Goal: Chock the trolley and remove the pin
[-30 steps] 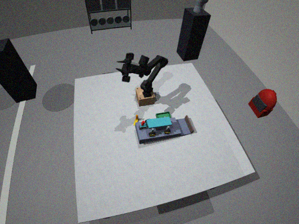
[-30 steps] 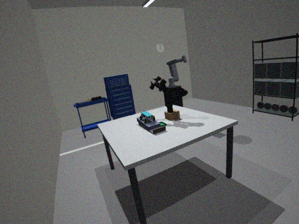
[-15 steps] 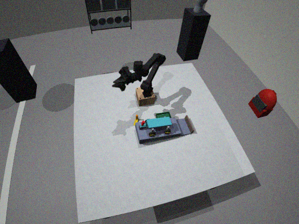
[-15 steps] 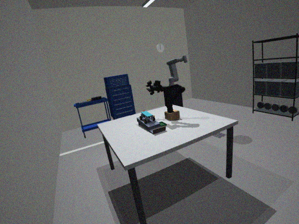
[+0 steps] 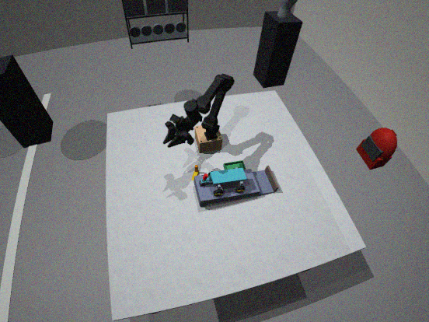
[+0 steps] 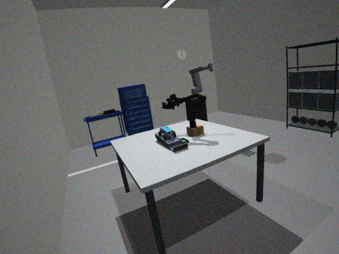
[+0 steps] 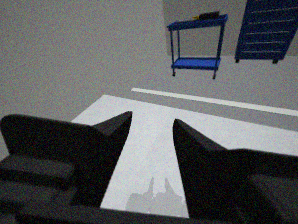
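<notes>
Right now the yellow chock is 31 cm below my gripper tip, 14 cm to the left of it and 1 cm behind it. The rest, counted from my gripper tip: red-headed stop pin: 19 cm below, 15 cm to the left, 11 cm ahead; then teal trolley: 26 cm to the left, 22 cm below, 14 cm ahead; then grey ramp: 28 cm below, 27 cm to the left, 14 cm ahead.
</notes>
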